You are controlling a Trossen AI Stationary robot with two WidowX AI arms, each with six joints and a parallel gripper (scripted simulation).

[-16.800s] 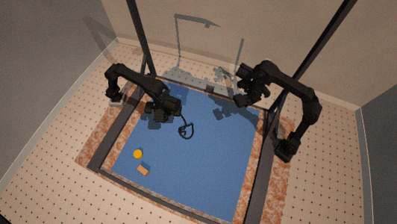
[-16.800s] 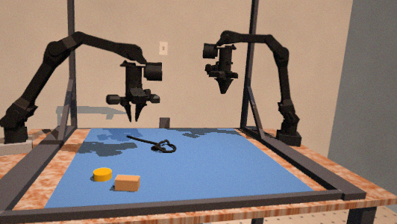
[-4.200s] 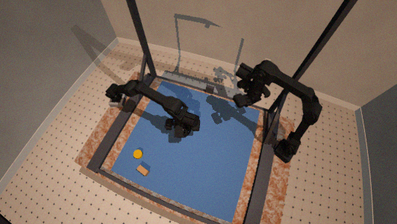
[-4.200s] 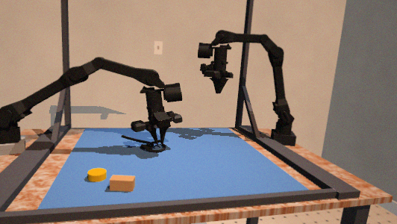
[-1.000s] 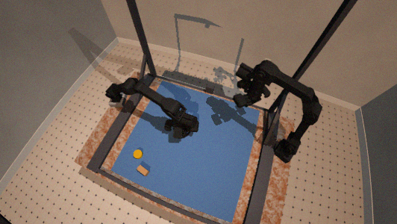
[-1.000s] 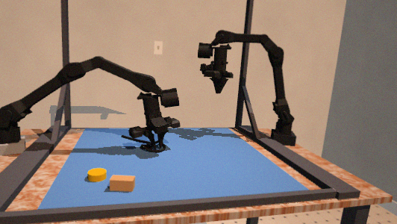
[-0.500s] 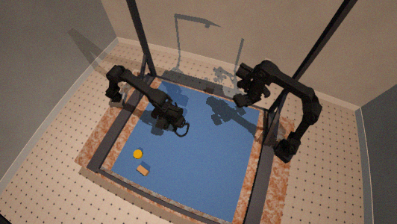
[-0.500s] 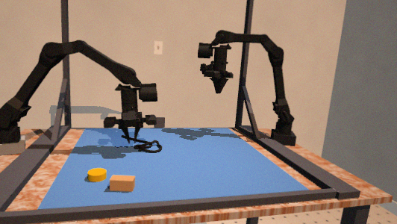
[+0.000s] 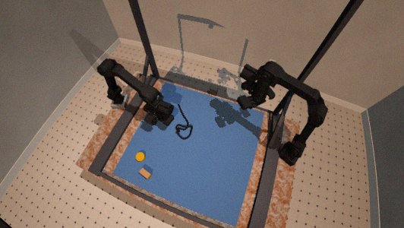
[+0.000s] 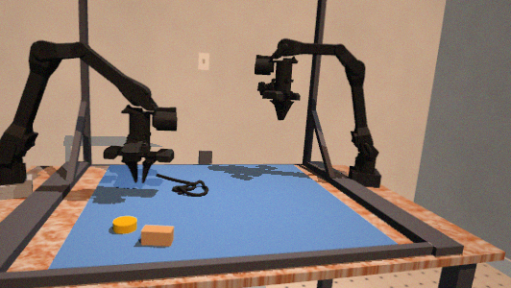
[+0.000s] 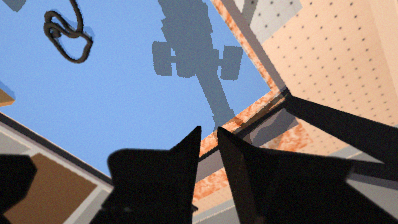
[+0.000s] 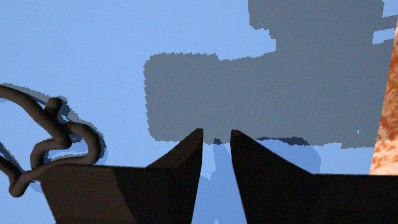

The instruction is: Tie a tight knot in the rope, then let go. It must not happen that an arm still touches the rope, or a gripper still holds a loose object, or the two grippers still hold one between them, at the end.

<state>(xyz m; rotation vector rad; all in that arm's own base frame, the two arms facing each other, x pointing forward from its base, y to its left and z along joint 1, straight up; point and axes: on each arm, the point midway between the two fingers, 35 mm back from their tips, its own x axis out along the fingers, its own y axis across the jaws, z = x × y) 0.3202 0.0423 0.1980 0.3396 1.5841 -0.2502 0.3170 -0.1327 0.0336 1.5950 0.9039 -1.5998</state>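
Now: the blue mat 23 cm to the left of my right hand, 6 cm below it and 6 cm ahead of it. The rest, counted from my right hand: yellow disc (25 cm ahead, 5 cm below, 2 cm to the right); orange block (32 cm ahead, 5 cm to the left, 5 cm below).
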